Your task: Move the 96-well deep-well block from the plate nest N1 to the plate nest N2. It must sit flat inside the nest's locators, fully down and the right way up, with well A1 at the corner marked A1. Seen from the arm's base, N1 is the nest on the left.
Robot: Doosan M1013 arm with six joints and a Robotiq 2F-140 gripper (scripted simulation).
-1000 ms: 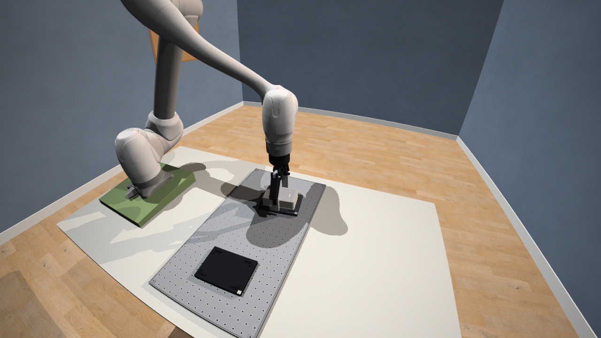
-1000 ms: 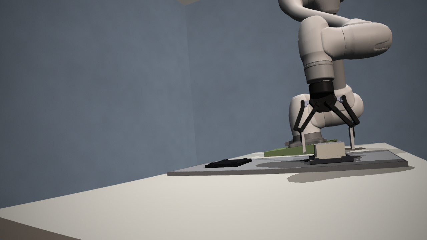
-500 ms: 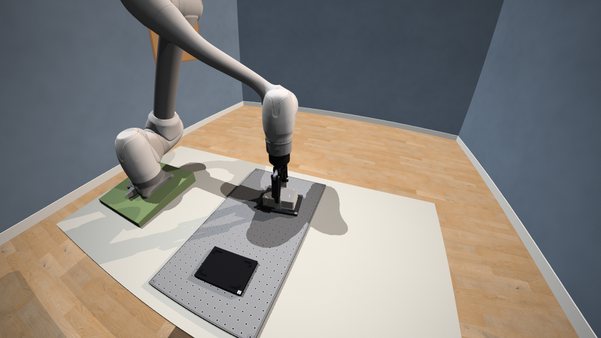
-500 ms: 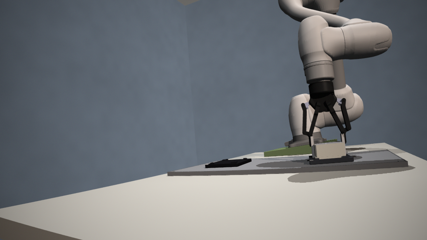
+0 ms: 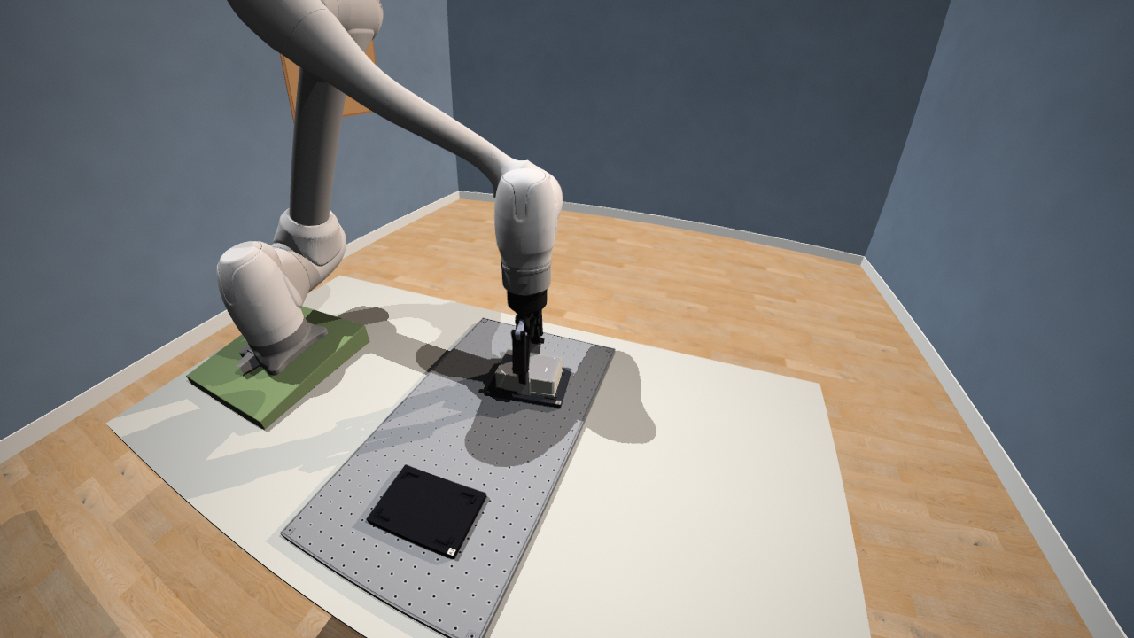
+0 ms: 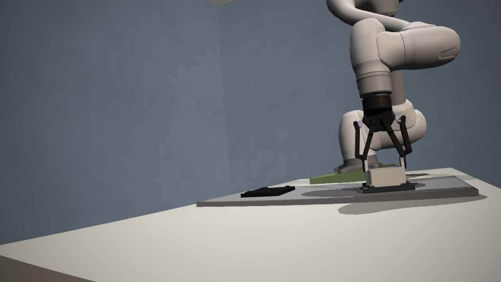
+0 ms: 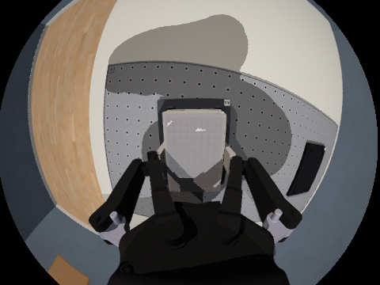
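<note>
Now: hand 70 mm short of the white corner mark, 400 mm to the left of it and 30 mm above it. Also, from my hand: 96-well deep-well block (10 mm below).
</note>
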